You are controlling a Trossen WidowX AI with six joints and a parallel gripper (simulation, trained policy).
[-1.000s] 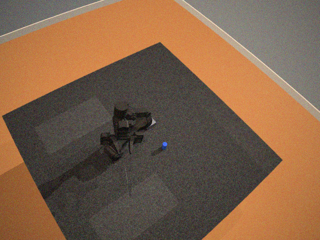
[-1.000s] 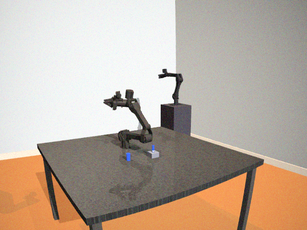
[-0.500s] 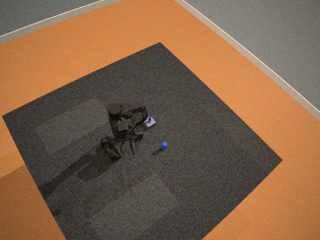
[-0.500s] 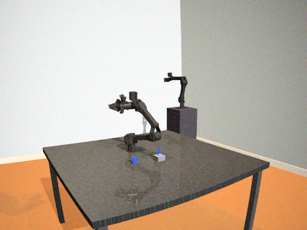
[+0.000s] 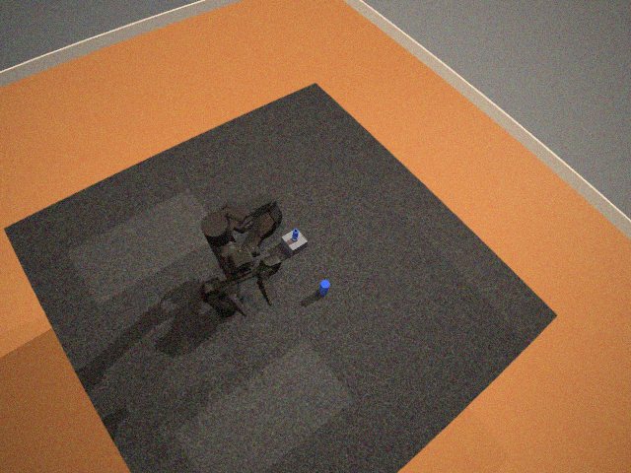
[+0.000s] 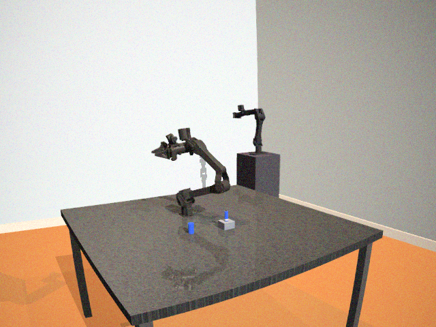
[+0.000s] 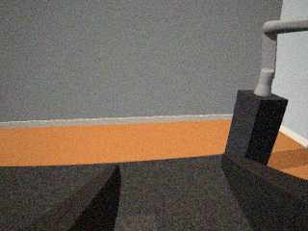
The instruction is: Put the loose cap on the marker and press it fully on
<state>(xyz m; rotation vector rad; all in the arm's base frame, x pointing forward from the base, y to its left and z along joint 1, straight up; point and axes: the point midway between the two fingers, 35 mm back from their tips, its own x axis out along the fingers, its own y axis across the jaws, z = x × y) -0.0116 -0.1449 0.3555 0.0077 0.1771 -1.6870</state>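
Now: gripper tip 33 cm above the blue cap, 29 cm short of it and 6 cm to the right of it. From my gripper tip the other things lie so: blue marker (31 cm ahead, 28 cm below, 24 cm to the left); then grey holder block (33 cm below, 31 cm ahead, 24 cm to the left).
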